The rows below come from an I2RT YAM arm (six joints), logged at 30 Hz.
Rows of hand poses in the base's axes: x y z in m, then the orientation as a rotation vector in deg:
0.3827, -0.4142, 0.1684, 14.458, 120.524, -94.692
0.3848, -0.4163, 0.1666, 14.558, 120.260, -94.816
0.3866, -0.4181, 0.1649, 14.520, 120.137, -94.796
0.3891, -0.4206, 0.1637, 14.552, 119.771, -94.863
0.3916, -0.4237, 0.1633, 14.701, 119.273, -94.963
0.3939, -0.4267, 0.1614, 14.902, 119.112, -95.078
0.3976, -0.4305, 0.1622, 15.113, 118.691, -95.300
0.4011, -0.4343, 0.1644, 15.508, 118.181, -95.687
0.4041, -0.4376, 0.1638, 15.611, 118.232, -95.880
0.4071, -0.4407, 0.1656, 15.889, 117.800, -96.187
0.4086, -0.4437, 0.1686, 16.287, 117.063, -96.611
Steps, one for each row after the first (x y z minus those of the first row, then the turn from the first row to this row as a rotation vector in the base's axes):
0.0021, -0.0021, -0.0018, -0.177, -0.157, -0.031
0.0039, -0.0039, -0.0035, -0.234, -0.236, 0.043
0.0064, -0.0064, -0.0047, -0.445, -0.463, 0.114
0.0089, -0.0095, -0.0051, -0.718, -0.808, 0.142
0.0112, -0.0125, -0.0070, -0.822, -0.937, 0.018
0.0149, -0.0163, -0.0062, -1.108, -1.194, -0.077
0.0184, -0.0201, -0.0040, -1.490, -1.499, -0.336
0.0214, -0.0234, -0.0046, -1.544, -1.410, -0.509
0.0244, -0.0265, -0.0028, -1.867, -1.656, -0.686
0.0259, -0.0295, 0.0002, -2.382, -2.092, -0.895

